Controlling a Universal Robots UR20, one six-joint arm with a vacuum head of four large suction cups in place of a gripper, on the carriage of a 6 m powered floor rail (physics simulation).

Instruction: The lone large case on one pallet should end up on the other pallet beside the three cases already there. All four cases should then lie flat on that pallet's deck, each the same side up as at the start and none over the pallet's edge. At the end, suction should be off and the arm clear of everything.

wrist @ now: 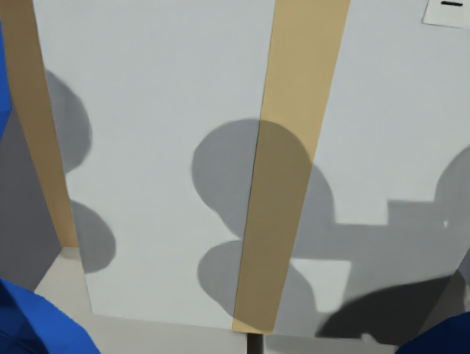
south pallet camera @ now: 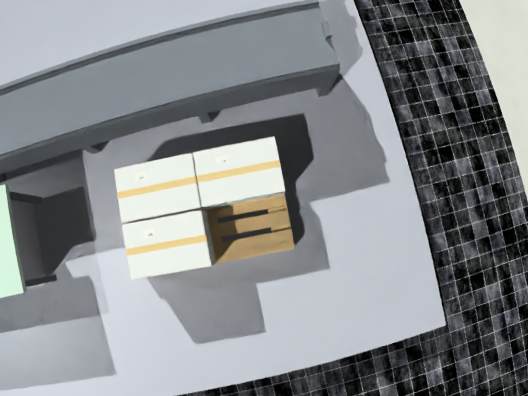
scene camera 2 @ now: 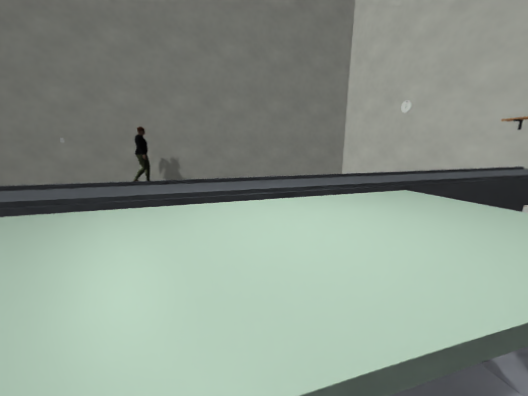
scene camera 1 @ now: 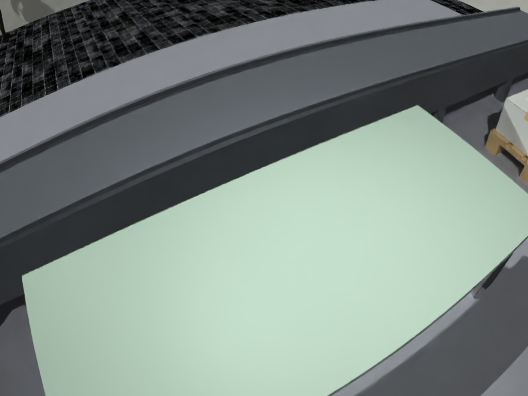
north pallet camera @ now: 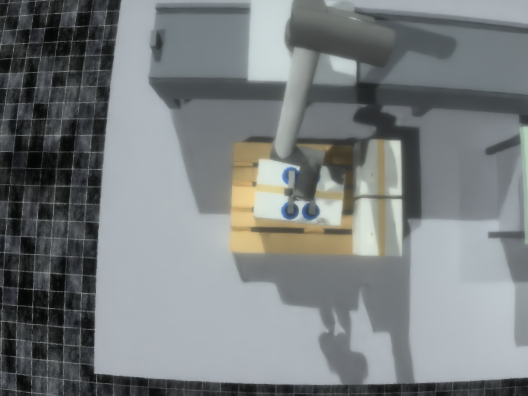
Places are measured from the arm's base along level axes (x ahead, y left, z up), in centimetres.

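Pixels of known places: hand at its tool point: (wrist: 243,253).
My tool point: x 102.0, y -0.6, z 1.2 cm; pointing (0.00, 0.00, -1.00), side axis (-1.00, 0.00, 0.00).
Note:
Ahead of a thing's pixels: the offset from my tool point to its top centre. Level surfaces: height alone.
The lone large white case {dx -3.3, dy +1.3, dz -18.0 cm} (north pallet camera: 270,206) (wrist: 150,100), with tan tape, lies flat and slightly turned on the north pallet (north pallet camera: 290,245). My suction head (north pallet camera: 301,192) is over it in the north pallet camera, and I count it as open; the arm hides part of the case. In the wrist view, blue cups show at the edges and cup shadows fall on the case, apart from the cups, so the head appears above it. In the south pallet camera, three large cases (south pallet camera: 160,200) (south pallet camera: 240,187) (south pallet camera: 170,257) lie on the south pallet (south pallet camera: 280,240), whose front right quarter is bare deck.
Two narrower white cases {dx -22.3, dy +56.6, dz -20.6 cm} (north pallet camera: 367,165) {dx +18.3, dy +56.6, dz -20.2 cm} (north pallet camera: 367,225) stand along the north pallet's right side, close to the large case. The floor rail (north pallet camera: 200,45) (south pallet camera: 200,75) runs behind both pallets. A pale green table {dz -5.2 cm} (scene camera 1: 300,250) (scene camera 2: 300,280) stands between them. A person (scene camera 2: 142,150) is by the wall.

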